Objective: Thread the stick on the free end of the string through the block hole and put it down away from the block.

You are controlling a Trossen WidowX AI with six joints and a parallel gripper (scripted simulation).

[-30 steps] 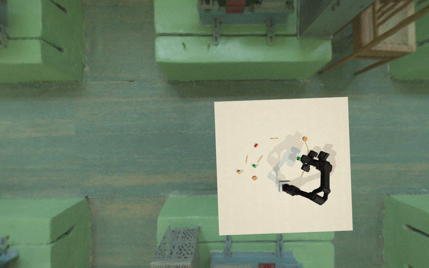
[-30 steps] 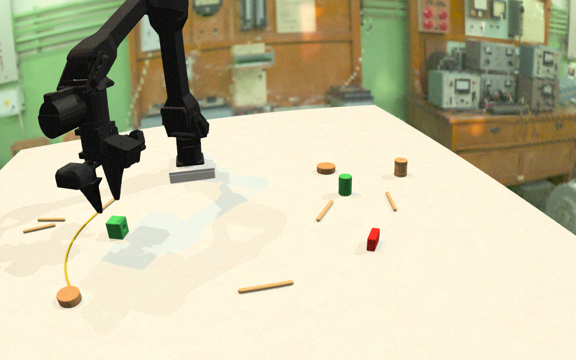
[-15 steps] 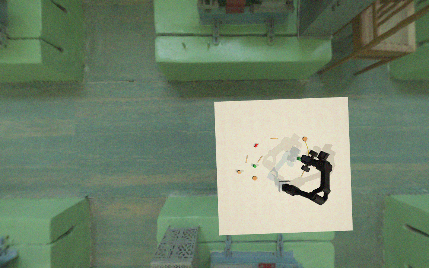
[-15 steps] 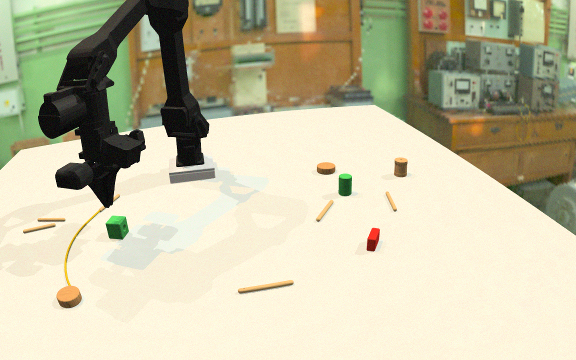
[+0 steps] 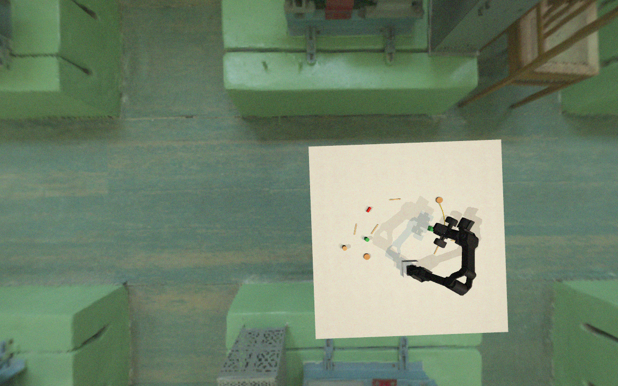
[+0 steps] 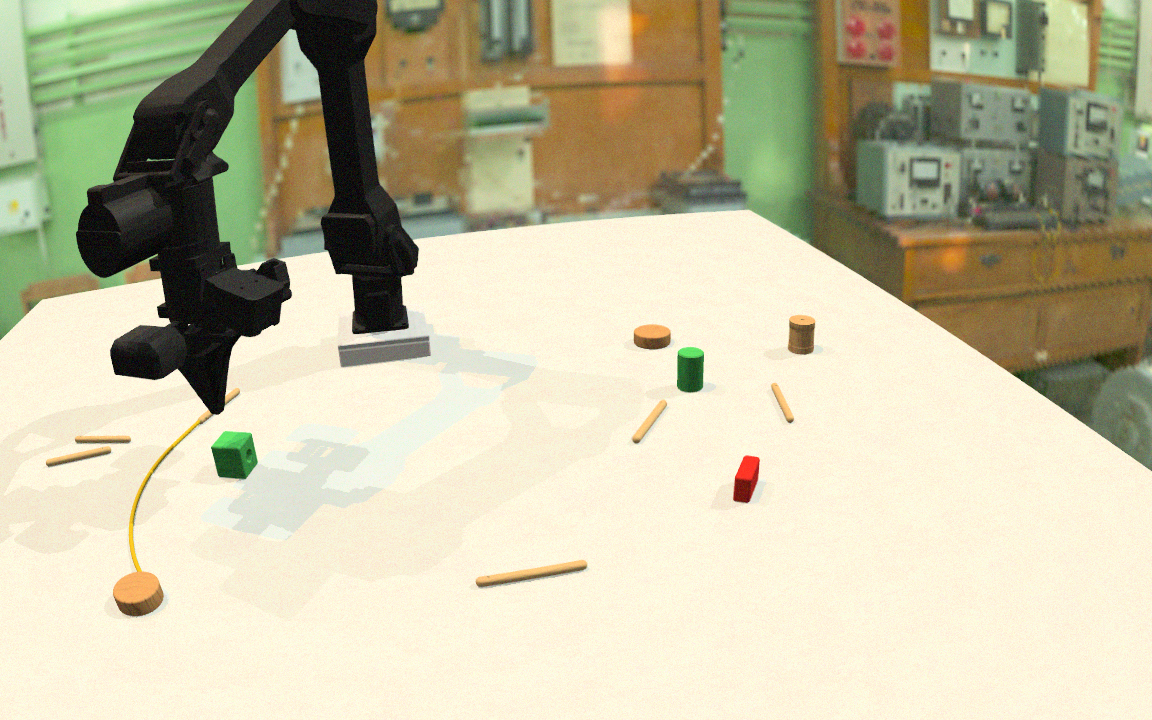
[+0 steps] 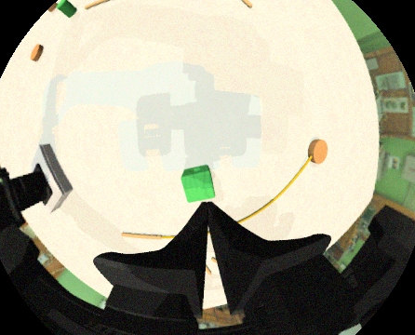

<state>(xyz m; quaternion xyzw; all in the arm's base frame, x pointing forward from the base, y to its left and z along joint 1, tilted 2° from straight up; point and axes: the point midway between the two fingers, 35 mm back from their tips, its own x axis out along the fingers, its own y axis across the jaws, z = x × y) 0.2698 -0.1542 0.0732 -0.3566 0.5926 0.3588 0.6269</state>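
Now: the green block 10 mm to the left of my gripper tip and 40 mm below it. The rest, counted from my gripper tip: red block 140 mm ahead, 420 mm to the left, 50 mm below; round wooden button 190 mm ahead, 60 mm to the right, 50 mm below; thin wooden stick 130 mm behind, 40 mm to the right, 60 mm below.
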